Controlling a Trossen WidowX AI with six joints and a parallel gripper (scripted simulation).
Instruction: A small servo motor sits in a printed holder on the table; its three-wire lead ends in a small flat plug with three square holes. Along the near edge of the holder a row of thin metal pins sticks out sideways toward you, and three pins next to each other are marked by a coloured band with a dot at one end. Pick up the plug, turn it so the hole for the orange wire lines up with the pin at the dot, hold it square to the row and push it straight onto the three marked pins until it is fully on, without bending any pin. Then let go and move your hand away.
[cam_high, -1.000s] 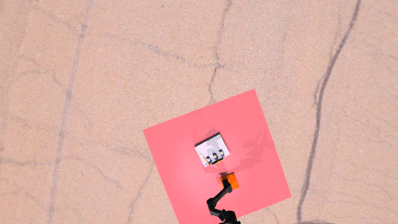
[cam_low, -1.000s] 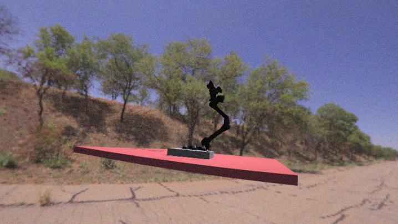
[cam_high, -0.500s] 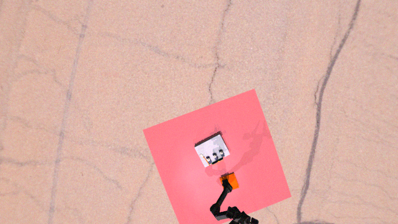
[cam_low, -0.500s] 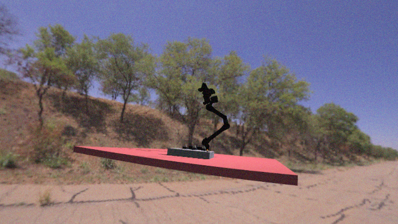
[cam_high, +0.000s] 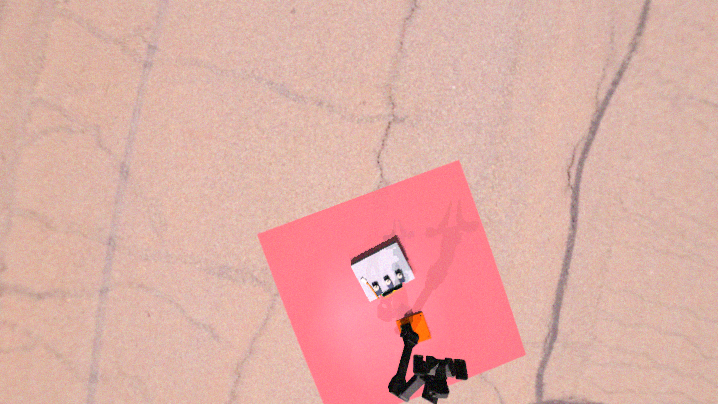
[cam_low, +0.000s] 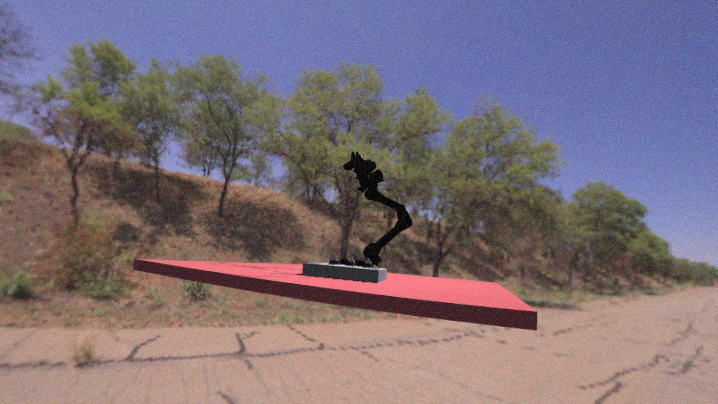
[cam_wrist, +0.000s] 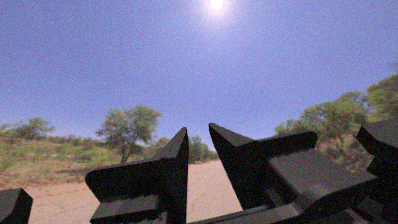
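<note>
Now: the yellow band 60 mm ahead of my gripper tip, 60 mm to the left of it and 530 mm below it. The rest, counted from my gripper tip: low grey slab: 210 mm ahead, 90 mm to the left, 580 mm below.
</note>
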